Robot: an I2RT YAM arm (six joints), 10 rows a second.
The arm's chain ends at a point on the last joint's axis. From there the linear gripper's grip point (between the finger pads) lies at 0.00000 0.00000 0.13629 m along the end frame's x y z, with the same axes.
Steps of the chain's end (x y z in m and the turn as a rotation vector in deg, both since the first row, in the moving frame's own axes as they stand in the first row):
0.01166 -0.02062 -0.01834 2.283 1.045 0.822
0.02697 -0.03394 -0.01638 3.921 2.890 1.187
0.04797 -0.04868 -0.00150 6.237 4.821 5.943
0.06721 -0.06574 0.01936 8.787 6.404 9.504
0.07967 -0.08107 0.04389 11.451 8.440 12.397
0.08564 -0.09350 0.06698 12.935 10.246 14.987
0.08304 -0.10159 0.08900 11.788 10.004 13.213
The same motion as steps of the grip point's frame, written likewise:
0.01418 -0.02603 -0.01847 2.283 1.045 0.822
0.03393 -0.04318 -0.01687 3.921 2.890 1.187
0.06015 -0.06285 -0.00279 6.237 4.821 5.943
0.08401 -0.08516 0.01692 8.787 6.404 9.504
0.10231 -0.10567 0.03973 11.451 8.440 12.397
0.11338 -0.12035 0.06140 12.935 10.246 14.987
0.10954 -0.12633 0.08409 11.788 10.004 13.213

